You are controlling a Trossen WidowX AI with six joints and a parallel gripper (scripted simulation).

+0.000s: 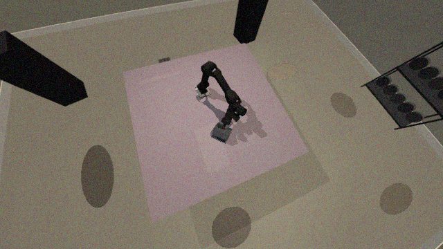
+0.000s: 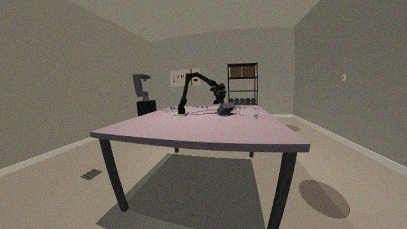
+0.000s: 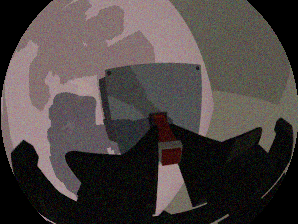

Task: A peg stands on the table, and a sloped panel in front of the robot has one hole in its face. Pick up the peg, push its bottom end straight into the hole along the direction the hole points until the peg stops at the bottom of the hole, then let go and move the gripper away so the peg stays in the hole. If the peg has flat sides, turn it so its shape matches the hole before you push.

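Now: the dark grey sloped panel 4 cm below my gripper tip, 3 cm to the right of it and 2 cm ahead of it. From my gripper tip the other things lie so: red peg 1 cm to the left, 1 cm behind, 1 cm above.
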